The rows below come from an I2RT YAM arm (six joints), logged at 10 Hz.
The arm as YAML. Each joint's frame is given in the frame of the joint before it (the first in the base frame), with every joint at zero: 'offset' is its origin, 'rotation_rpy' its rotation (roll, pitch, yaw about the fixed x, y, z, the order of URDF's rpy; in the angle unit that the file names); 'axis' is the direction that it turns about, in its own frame. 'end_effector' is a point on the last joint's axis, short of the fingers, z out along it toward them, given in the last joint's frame.
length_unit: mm
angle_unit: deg
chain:
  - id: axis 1
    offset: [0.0, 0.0, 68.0]
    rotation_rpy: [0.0, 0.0, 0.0]
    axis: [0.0, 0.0, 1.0]
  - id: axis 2
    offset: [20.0, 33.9, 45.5]
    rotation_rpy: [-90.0, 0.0, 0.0]
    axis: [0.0, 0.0, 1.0]
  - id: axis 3
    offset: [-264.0, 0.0, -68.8]
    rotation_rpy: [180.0, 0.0, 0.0]
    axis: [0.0, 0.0, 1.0]
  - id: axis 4
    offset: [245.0, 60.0, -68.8]
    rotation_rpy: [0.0, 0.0, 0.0]
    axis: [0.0, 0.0, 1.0]
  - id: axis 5
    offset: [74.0, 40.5, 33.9]
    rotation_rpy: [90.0, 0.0, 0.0]
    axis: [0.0, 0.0, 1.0]
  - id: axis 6
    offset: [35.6, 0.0, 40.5]
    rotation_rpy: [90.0, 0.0, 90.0]
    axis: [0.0, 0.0, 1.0]
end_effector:
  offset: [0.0, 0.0, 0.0]
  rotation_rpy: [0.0, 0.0, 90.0]
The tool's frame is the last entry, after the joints.
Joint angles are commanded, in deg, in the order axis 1, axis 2, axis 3, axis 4, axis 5, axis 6. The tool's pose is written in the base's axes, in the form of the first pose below.
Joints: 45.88, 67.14, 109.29, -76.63, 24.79, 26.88
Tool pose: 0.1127 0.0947 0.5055 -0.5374 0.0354 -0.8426 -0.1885 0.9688 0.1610
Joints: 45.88, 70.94, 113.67, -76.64, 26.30, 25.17
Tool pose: 0.1234 0.1046 0.5143 -0.5163 0.0152 -0.8562 -0.1856 0.9741 0.1293
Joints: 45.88, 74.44, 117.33, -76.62, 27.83, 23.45
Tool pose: 0.1342 0.1145 0.5200 -0.4997 -0.0098 -0.8661 -0.1806 0.9791 0.0931
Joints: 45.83, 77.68, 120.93, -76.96, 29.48, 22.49
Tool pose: 0.1438 0.1229 0.5247 -0.4870 -0.0235 -0.8731 -0.1654 0.9840 0.0659
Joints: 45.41, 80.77, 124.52, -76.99, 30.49, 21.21
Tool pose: 0.1538 0.1302 0.5295 -0.4730 -0.0357 -0.8803 -0.1551 0.9869 0.0433
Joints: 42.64, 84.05, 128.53, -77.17, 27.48, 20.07
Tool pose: 0.1687 0.1331 0.5335 -0.4814 -0.0294 -0.8760 -0.1598 0.9856 0.0547
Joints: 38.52, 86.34, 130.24, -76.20, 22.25, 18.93
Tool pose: 0.1872 0.1317 0.5329 -0.5012 -0.0152 -0.8652 -0.1727 0.9815 0.0828
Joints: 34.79, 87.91, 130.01, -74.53, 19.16, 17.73
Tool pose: 0.2060 0.1289 0.5284 -0.5143 -0.0071 -0.8576 -0.1625 0.9826 0.0894
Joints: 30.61, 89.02, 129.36, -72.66, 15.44, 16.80
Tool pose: 0.2242 0.1216 0.5239 -0.5264 0.0123 -0.8501 -0.1515 0.9825 0.1080
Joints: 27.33, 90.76, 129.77, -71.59, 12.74, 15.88
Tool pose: 0.2414 0.1159 0.5198 -0.5375 0.0227 -0.8430 -0.1410 0.9831 0.1163
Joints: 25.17, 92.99, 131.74, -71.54, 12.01, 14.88
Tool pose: 0.2554 0.1119 0.5184 -0.5399 0.0238 -0.8414 -0.1232 0.9866 0.1070
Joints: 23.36, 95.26, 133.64, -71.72, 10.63, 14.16
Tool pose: 0.2689 0.1090 0.5156 -0.5499 0.0244 -0.8348 -0.1173 0.9874 0.1061
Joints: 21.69, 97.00, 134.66, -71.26, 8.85, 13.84
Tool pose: 0.2812 0.1059 0.5123 -0.5582 0.0324 -0.8291 -0.1160 0.9864 0.1166
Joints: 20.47, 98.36, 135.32, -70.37, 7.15, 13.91
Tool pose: 0.2914 0.1040 0.5097 -0.5607 0.0453 -0.8267 -0.1183 0.9839 0.1341
